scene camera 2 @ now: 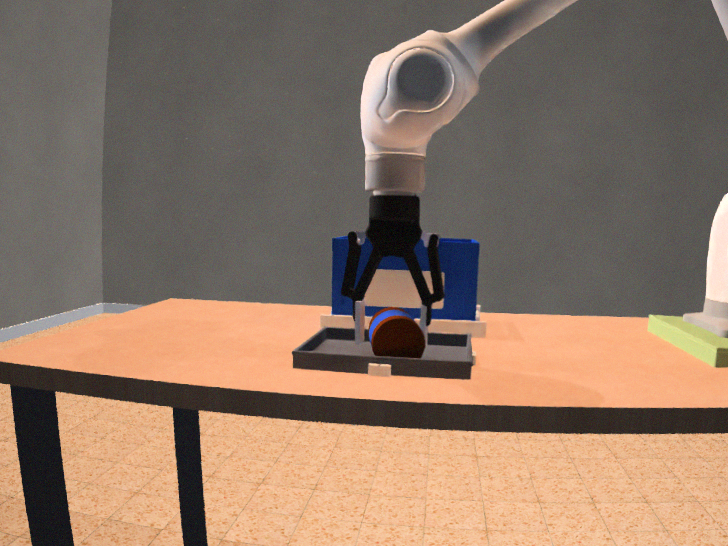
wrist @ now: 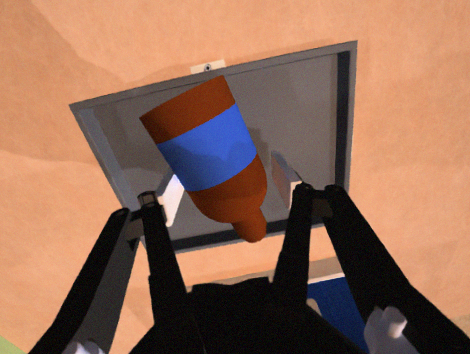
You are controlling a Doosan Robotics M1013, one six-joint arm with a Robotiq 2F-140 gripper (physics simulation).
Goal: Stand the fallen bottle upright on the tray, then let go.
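Frame: origin at the arm's base, x ahead, y left, z up, level; millimetres.
Where they show: gripper, fingertip midpoint: (wrist: 227, 169).
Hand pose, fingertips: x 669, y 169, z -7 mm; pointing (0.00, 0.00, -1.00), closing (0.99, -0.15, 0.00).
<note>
Things, the pixels of their top centre, and the offset from my fingertips. "pt": a spot on its surface instead.
- brown bottle, middle of its top: (wrist: 224, 197) (scene camera 2: 393, 308) dx -2, dy +2, dz +57 mm
- dark grey tray, middle of its top: (wrist: 231, 173) (scene camera 2: 389, 342) dx +3, dy -5, dz +3 mm
- blue box, surface spot: (wrist: 337, 302) pt dx +93, dy -207, dz +38 mm
- pale strip, surface spot: (scene camera 2: 470, 327) pt dx -134, dy -189, dz -4 mm
The brown bottle (scene camera 2: 398, 340) (wrist: 212, 150) with a blue band lies on its side in the dark grey tray (scene camera 2: 329, 360) (wrist: 300, 110). Its flat bottom faces scene camera 2. In the wrist view its neck points down the picture, toward the gripper body, and the bottle lies slantwise to the tray walls. My gripper (scene camera 2: 392, 336) (wrist: 227, 169) points down and is partly open, with nothing gripped. Its two pale finger pads stand on either side of the bottle, near the shoulder end. In the wrist view gaps show beside the bottle, wider at the right pad.
A blue box (scene camera 2: 346, 270) (wrist: 337, 302) with a pale panel stands just behind the tray, close to the gripper. A pale strip (scene camera 2: 470, 327) runs along its foot. The tray's low walls surround the bottle. The arm's base stands on a green block (scene camera 2: 685, 340) at the right.
</note>
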